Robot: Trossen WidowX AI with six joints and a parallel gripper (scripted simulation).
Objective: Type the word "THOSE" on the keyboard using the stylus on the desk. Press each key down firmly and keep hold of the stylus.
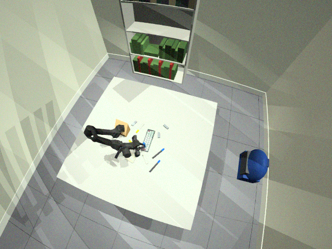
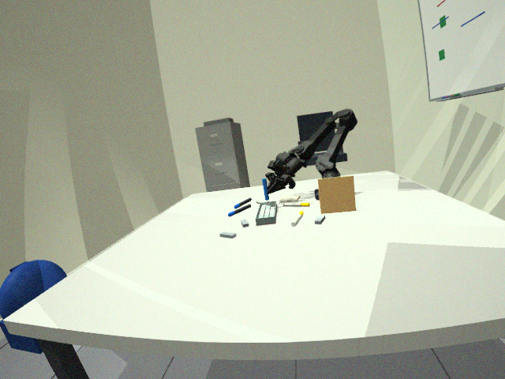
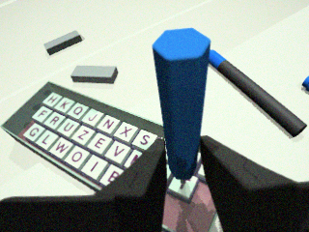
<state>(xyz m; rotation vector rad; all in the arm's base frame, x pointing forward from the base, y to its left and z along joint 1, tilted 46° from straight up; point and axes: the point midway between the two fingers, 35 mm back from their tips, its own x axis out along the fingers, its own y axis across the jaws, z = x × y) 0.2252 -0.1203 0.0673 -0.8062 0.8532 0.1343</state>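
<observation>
The blue stylus is 20 mm below my gripper tip.
</observation>
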